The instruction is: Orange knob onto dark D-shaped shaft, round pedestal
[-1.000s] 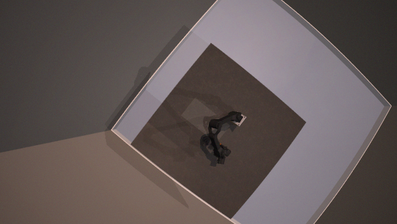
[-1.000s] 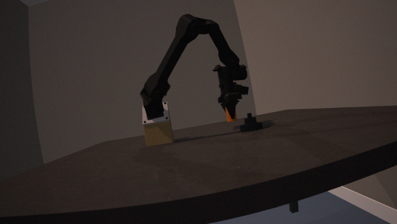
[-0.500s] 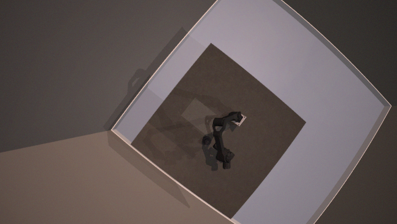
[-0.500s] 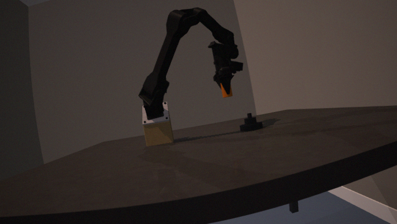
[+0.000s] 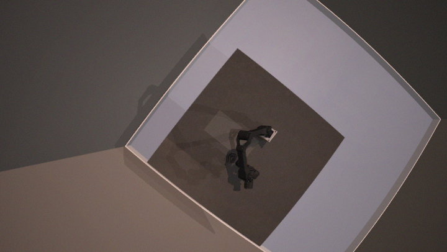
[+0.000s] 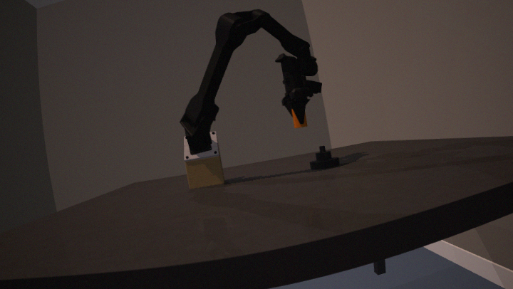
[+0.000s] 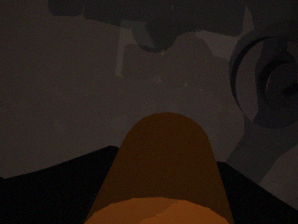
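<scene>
Right now my gripper tip is 2 cm short of the round pedestal, 10 cm to the left of it and 10 cm above it. The rest, counted from my gripper tip: orange knob: 2 cm above.
</scene>
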